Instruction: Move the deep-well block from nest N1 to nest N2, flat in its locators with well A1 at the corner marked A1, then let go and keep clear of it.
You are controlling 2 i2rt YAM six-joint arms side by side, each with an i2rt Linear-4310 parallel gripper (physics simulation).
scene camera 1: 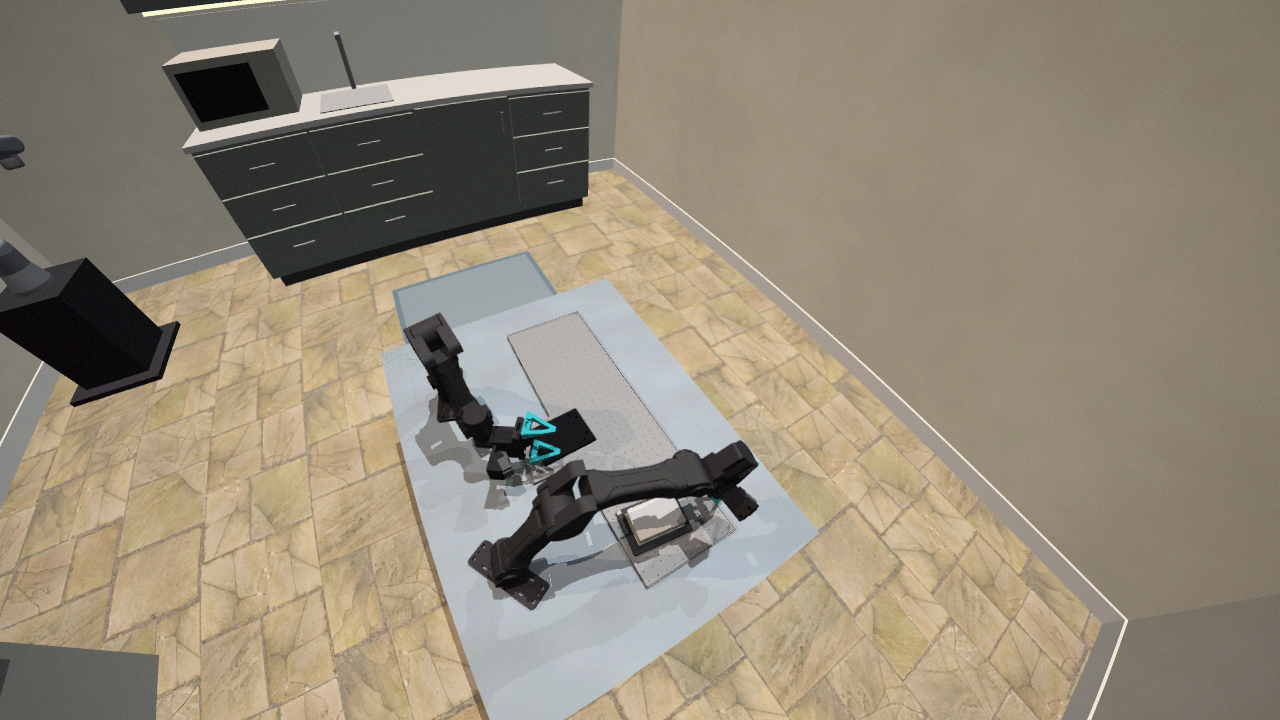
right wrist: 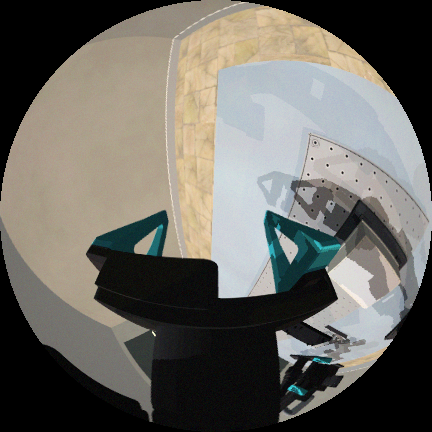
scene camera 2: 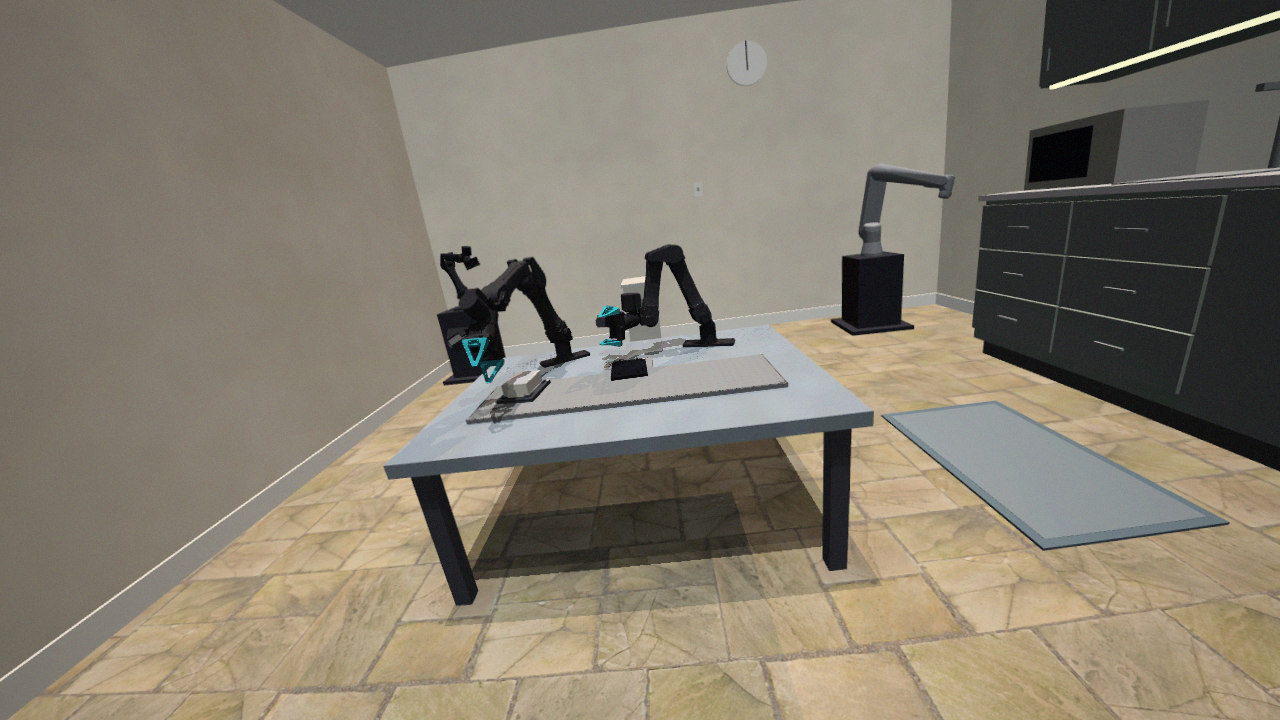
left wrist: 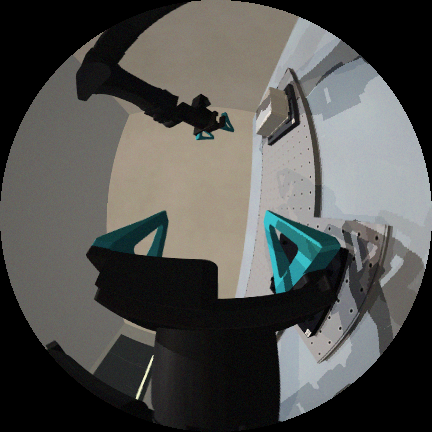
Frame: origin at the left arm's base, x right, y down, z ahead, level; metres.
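Where they show: left gripper, fingertip midpoint: (scene camera 1: pixel 558 441) (right wrist: pixel 305 371) (scene camera 2: pixel 600 330) (left wrist: pixel 215 215); right gripper, fingertip midpoint: (right wrist: pixel 215 215) (scene camera 2: pixel 481 375) (left wrist: pixel 222 134); left arm's base, origin of the base link: (right wrist: pixel 304 356) (scene camera 2: pixel 708 343); right arm's base, origin of the base link: (scene camera 1: pixel 508 574) (scene camera 2: pixel 565 359).
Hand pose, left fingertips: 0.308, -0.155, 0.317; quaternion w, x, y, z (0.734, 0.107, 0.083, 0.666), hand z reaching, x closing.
Things, the pixels of their centre, and the offset from my left fingertips, as dx, dy, dz. Level surfaces: height alone.
- pale deep-well block, body centre: (right wrist: pixel 367 269) (scene camera 1: pixel 655 518) (left wrist: pixel 269 113) (scene camera 2: pixel 522 383) +0.203, +0.109, +0.208
- second black nest, body centre: (left wrist: pixel 295 277) (scene camera 1: pixel 561 435) (scene camera 2: pixel 628 367) (right wrist: pixel 304 335) -0.090, +0.131, +0.010
- perforated board, its level: dy +0.142
- pale blue table, its level: dy +0.155
The pale deep-well block (scene camera 1: pixel 656 521) (scene camera 2: pixel 520 385) (left wrist: pixel 272 111) (right wrist: pixel 360 275) sits in a black nest (left wrist: pixel 292 112) (right wrist: pixel 395 242) on the perforated board. It looks flat; its well A1 and the nest labels are too small to read. A second black nest (scene camera 1: pixel 574 429) (scene camera 2: pixel 629 368) (left wrist: pixel 319 316) holds no block. My left gripper (scene camera 1: pixel 557 439) (scene camera 2: pixel 604 328) (left wrist: pixel 215 215) is open and empty, above and beside this second nest. My right gripper (scene camera 2: pixel 481 373) (right wrist: pixel 215 215) is open and empty, above and off to one side of the block; the arm mostly hides its fingers in scene camera 1.
The perforated board (scene camera 1: pixel 572 349) (scene camera 2: pixel 716 383) lies on the pale blue table (scene camera 1: pixel 528 644) (scene camera 2: pixel 716 428). In scene camera 1 the right arm (scene camera 1: pixel 635 479) reaches across between the two nests. A wall (scene camera 1: pixel 895 223) stands beyond the table's right side there.
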